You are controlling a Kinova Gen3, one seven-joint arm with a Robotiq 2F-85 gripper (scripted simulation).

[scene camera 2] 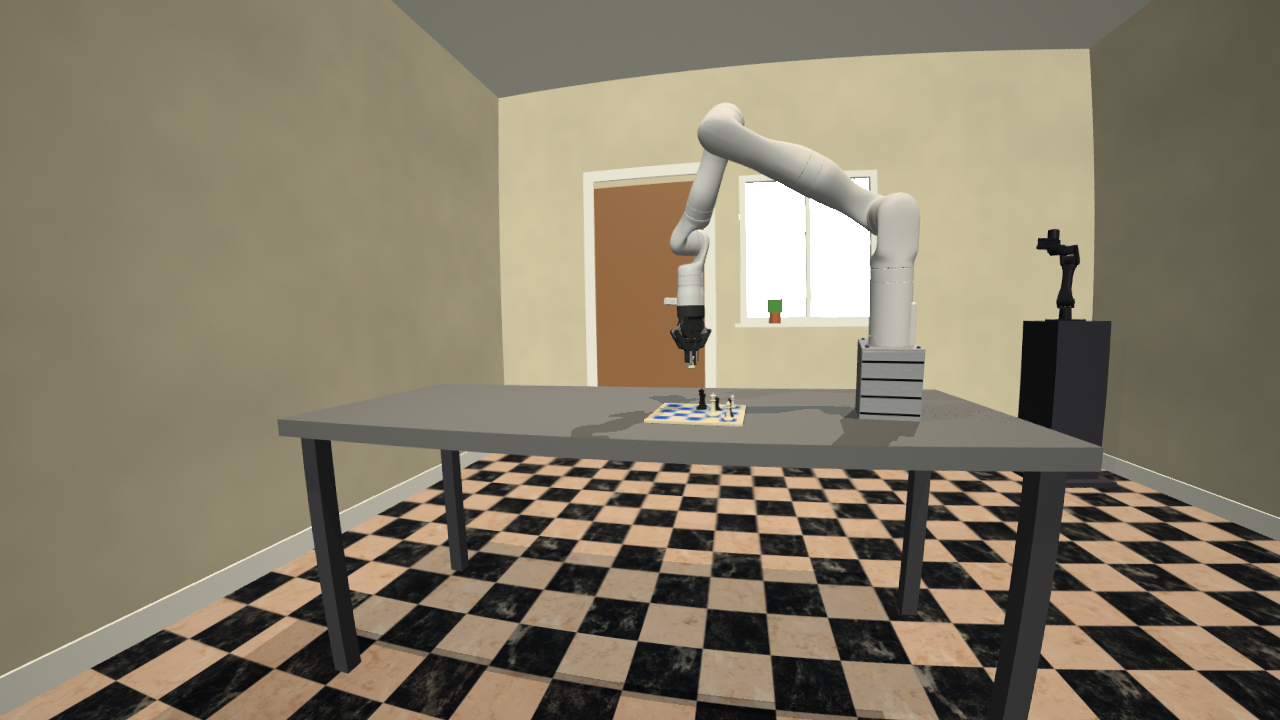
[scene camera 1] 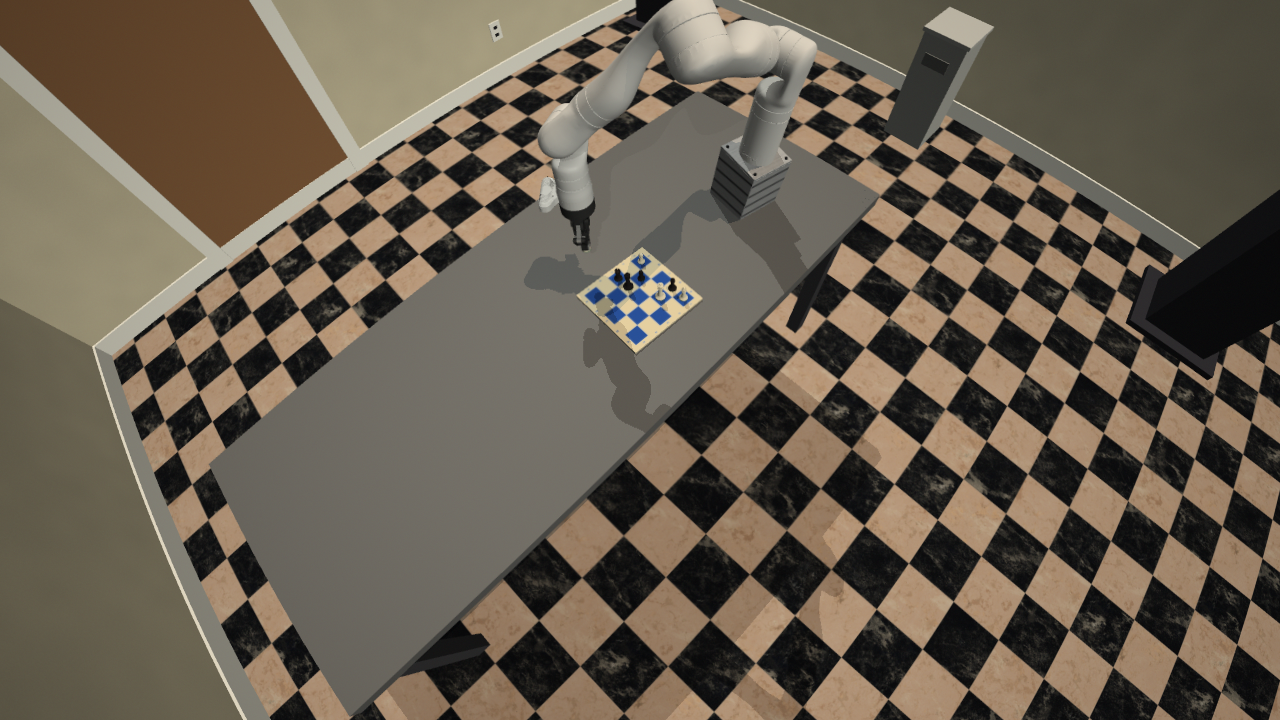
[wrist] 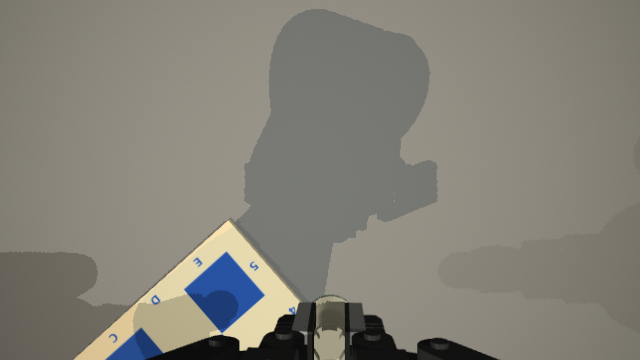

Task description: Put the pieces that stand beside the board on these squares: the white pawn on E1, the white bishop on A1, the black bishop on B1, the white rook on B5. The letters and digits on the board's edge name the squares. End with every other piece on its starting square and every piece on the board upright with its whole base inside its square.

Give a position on a chessboard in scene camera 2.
At 669, 413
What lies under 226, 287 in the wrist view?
A chessboard.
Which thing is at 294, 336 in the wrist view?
The gripper.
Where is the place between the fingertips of the gripper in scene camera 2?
At 691, 364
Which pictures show the chessboard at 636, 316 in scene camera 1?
Scene camera 2, scene camera 1 and the wrist view: all of them.
